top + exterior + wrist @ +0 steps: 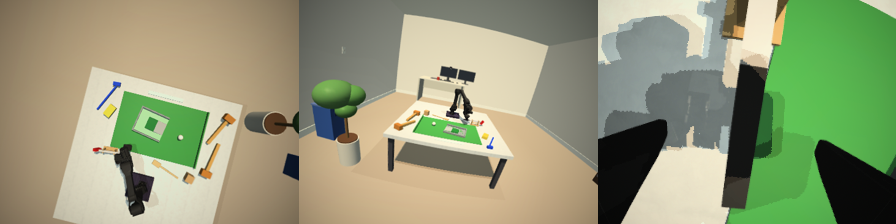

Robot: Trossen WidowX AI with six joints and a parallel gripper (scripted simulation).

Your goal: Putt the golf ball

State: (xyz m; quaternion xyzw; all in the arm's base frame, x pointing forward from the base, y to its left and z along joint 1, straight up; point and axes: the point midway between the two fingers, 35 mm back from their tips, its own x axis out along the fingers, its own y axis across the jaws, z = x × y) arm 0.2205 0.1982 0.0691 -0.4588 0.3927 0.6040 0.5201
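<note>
My gripper tip is now 11 cm to the right of the red putter and 2 cm past it. Round my gripper tip: white golf ball: 40 cm to the right, 25 cm ahead, 4 cm below; yellow block: 29 cm ahead, 23 cm to the left, 5 cm below; small wooden bench: 13 cm to the left, 3 cm below, 2 cm behind.
</note>
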